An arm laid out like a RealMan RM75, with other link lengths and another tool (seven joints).
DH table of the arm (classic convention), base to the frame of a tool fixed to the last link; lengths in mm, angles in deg. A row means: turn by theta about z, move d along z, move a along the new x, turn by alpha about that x. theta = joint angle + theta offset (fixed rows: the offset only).
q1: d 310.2  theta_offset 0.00  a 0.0  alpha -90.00
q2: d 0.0  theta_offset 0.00  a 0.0  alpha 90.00
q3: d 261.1  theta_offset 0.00  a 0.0  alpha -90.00
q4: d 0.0  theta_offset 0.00  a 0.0  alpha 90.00
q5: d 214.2  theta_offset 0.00  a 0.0  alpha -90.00
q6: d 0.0  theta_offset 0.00  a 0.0  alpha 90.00
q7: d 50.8  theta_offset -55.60  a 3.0  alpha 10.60
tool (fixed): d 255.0  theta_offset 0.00  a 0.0  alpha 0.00
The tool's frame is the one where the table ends.
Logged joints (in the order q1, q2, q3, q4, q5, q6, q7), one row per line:
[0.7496 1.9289 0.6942 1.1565 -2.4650 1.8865 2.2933]
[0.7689 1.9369 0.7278 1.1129 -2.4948 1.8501 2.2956]
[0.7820 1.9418 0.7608 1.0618 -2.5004 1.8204 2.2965]
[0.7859 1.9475 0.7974 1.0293 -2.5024 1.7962 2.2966]
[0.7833 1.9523 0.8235 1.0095 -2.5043 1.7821 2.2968]
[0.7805 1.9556 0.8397 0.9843 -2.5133 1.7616 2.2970]
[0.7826 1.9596 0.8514 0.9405 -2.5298 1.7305 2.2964]
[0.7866 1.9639 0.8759 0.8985 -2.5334 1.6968 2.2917]
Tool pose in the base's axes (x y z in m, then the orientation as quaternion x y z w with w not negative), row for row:
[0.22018 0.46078 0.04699 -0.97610 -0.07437 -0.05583 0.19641]
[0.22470 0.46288 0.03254 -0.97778 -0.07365 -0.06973 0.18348]
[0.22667 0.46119 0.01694 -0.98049 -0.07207 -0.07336 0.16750]
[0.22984 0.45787 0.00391 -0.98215 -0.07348 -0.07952 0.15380]
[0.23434 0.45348 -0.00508 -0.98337 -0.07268 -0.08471 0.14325]
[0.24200 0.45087 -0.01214 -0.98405 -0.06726 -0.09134 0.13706]
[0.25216 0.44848 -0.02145 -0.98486 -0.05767 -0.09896 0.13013]
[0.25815 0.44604 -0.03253 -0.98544 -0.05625 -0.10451 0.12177]
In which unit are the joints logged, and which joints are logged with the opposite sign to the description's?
The joints are logged in radians. Opposite sign: q3, q4, q6.
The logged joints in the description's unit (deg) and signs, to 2 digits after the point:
[42.95 110.52 -39.77 -66.26 -141.23 -108.09 131.40]
[44.05 110.98 -41.70 -63.76 -142.94 -106.00 131.53]
[44.81 111.26 -43.59 -60.84 -143.26 -104.30 131.58]
[45.03 111.58 -45.69 -58.97 -143.38 -102.91 131.59]
[44.88 111.86 -47.18 -57.84 -143.49 -102.11 131.60]
[44.72 112.05 -48.11 -56.40 -144.00 -100.93 131.61]
[44.84 112.28 -48.78 -53.89 -144.95 -99.15 131.57]
[45.07 112.52 -50.19 -51.48 -145.15 -97.22 131.30]

